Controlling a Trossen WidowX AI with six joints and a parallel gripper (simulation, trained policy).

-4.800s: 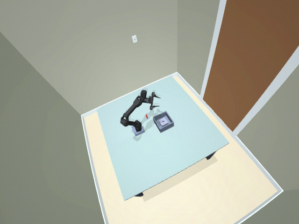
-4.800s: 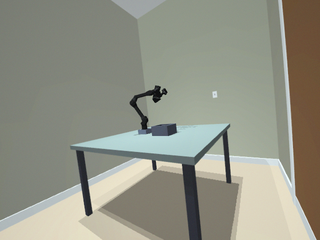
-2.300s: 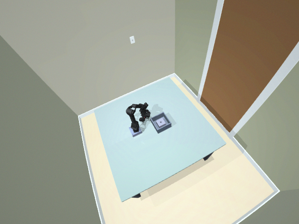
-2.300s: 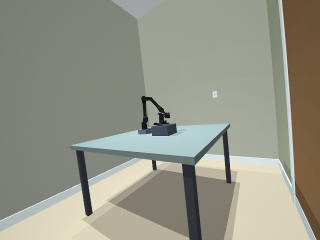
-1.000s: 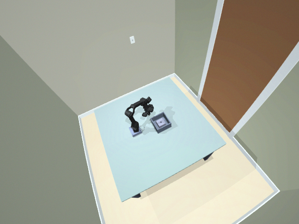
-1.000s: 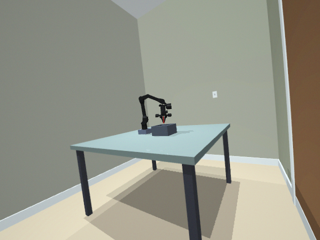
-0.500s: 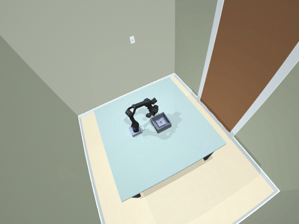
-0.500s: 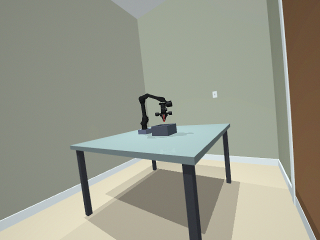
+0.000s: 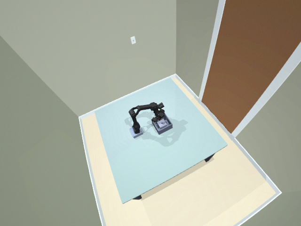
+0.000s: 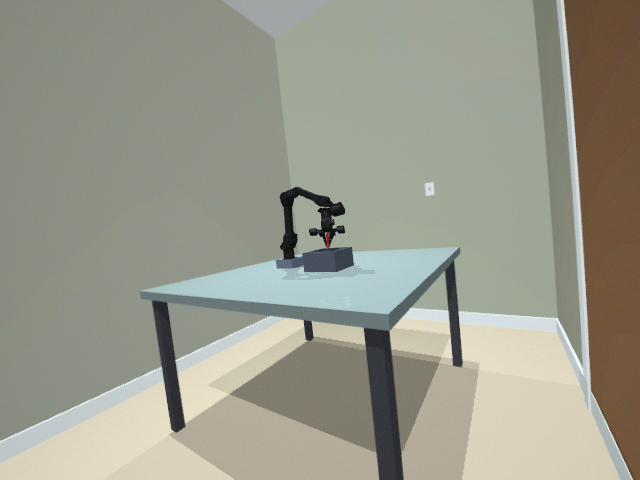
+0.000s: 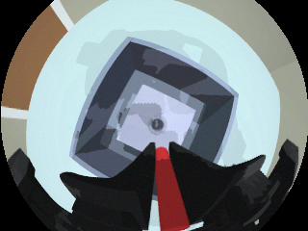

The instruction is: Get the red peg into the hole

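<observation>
The red peg lies 3 cm above my gripper tip, 2 cm to the left of it and 1 cm behind it. From my gripper tip the other things lie so: grey box 9 cm below, 2 cm to the right, 1 cm ahead; plate 7 cm below, 2 cm to the right, 1 cm ahead.
</observation>
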